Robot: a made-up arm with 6 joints.
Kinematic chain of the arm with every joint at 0, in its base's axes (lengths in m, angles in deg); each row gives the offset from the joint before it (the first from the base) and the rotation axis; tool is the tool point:
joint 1: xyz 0 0 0.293 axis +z
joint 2: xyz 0 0 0 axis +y
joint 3: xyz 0 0 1.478 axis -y
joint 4: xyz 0 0 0 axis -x
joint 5: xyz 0.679 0 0 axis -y
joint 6: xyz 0 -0.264 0 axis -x
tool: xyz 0 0 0
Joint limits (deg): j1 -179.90..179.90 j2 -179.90..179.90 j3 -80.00..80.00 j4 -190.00..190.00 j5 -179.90..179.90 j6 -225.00..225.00
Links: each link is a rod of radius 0.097 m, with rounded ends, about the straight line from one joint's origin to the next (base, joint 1, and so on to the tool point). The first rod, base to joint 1, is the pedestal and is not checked.
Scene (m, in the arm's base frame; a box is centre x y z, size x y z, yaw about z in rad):
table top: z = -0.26
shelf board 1: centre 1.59 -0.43 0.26 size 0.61 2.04 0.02 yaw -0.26
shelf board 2: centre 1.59 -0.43 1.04 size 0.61 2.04 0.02 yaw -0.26
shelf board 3: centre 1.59 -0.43 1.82 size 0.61 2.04 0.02 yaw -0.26
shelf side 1: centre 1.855 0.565 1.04 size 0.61 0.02 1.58 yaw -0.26
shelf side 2: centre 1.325 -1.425 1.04 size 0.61 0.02 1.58 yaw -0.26
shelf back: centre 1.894 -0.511 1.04 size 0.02 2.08 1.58 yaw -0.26
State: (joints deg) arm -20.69 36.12 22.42 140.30 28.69 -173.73
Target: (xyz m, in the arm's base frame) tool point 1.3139 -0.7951 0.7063
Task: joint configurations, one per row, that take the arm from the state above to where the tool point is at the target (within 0.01 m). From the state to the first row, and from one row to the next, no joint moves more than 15 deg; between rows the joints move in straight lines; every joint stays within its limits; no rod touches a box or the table.
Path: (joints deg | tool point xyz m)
1: -22.25 28.98 9.86 144.31 28.69 -173.73 | 1.3844 -0.3347 1.5091
2: -23.81 21.84 -2.70 148.32 28.69 -173.73 | 1.2115 -0.2890 1.5090
3: -25.38 14.70 -15.26 152.32 28.69 -173.73 | 1.0259 -0.2279 1.4898
4: -34.02 23.88 -26.59 155.08 28.69 -173.73 | 1.0592 -0.4261 1.1916
5: -42.66 33.05 -37.93 157.85 28.69 -173.73 | 0.9904 -0.5801 0.9224
6: -51.30 42.23 -49.26 160.61 28.69 -173.73 | 0.8592 -0.6742 0.7063
7: -47.47 44.43 -38.17 157.32 28.69 -173.73 | 1.0063 -0.7366 0.6882
8: -43.64 46.63 -27.07 154.04 28.69 -173.73 | 1.1595 -0.7778 0.6887
9: -39.81 48.84 -15.97 150.76 28.69 -173.73 | 1.3139 -0.7952 0.7062

